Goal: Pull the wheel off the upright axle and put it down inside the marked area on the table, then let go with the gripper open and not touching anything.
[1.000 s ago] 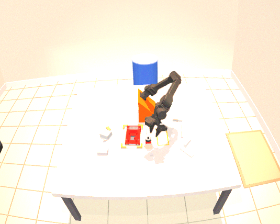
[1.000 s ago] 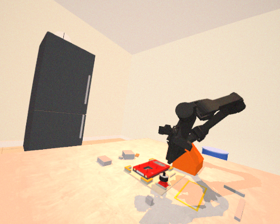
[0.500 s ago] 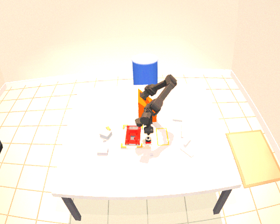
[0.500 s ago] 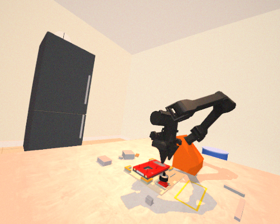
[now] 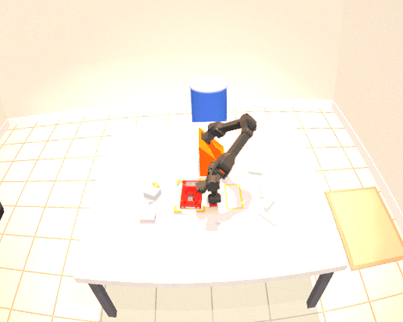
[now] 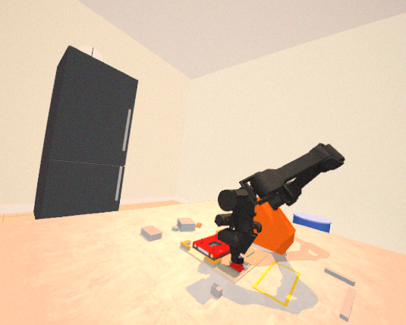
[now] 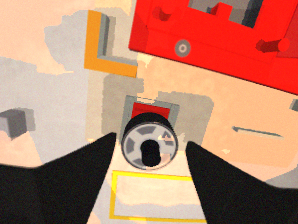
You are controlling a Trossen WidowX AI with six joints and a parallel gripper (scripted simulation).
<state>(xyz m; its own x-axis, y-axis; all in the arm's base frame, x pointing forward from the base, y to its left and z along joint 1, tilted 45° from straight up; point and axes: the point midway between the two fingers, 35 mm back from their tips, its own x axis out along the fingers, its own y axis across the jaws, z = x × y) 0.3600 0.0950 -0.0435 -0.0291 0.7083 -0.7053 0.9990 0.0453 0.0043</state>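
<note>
Now: gripper tip right at the wheel.
</note>
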